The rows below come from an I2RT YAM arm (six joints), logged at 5 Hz.
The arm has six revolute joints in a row. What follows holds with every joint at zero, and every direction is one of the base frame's.
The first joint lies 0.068 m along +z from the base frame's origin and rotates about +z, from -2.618 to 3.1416 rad.
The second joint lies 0.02 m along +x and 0.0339 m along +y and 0.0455 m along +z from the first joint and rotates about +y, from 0 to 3.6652 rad.
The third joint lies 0.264 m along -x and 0.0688 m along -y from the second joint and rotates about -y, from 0 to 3.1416 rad.
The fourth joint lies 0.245 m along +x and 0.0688 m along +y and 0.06 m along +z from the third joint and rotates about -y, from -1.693 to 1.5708 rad.
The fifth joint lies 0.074 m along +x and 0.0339 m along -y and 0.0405 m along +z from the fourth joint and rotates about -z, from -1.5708 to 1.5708 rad.
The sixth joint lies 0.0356 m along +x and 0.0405 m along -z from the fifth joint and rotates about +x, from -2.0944 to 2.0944 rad.
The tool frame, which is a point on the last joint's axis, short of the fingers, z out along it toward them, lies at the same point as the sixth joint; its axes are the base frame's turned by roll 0, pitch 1.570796 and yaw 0 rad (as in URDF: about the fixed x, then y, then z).
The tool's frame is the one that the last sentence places.
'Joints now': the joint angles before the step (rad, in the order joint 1, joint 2, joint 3, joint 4, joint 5, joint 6). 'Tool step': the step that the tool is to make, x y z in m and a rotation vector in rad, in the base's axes. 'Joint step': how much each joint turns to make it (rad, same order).
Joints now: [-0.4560, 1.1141, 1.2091, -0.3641, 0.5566, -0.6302]
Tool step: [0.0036, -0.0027, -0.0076, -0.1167, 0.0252, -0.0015]
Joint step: [-0.0002, -0.0107, -0.0801, 0.1706, 0.0264, -0.1340]
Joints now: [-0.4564, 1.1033, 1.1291, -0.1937, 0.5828, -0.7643]
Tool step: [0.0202, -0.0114, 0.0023, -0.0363, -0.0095, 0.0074]
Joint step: [-0.0059, 0.0819, 0.0363, 0.0897, -0.0091, -0.0358]
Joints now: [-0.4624, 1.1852, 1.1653, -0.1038, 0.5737, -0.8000]
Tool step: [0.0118, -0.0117, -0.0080, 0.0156, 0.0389, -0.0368]
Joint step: [-0.0160, 0.0615, 0.0232, -0.0030, 0.0211, -0.0008]
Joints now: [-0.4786, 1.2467, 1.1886, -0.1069, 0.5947, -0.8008]
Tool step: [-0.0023, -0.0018, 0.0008, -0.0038, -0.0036, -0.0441]
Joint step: [-0.0054, -0.0009, 0.0014, -0.0007, 0.0385, 0.0057]
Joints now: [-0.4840, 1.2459, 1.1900, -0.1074, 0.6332, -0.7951]
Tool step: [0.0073, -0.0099, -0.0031, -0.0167, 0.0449, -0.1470]
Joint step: [-0.0048, 0.0552, 0.0324, -0.0002, 0.1463, -0.0137]
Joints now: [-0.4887, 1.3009, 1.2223, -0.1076, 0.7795, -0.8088]
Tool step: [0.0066, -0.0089, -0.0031, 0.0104, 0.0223, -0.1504]
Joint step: [-0.0046, 0.0577, 0.0498, -0.0509, 0.1427, 0.0453]
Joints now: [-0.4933, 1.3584, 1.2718, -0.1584, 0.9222, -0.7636]
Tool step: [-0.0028, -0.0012, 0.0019, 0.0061, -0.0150, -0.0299]
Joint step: [-0.0065, -0.0013, 0.0112, -0.0264, 0.0196, 0.0301]
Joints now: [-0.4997, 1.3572, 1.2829, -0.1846, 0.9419, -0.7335]
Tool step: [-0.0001, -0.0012, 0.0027, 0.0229, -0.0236, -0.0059]
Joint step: [-0.0041, 0.0085, 0.0296, -0.0534, -0.0068, 0.0520]
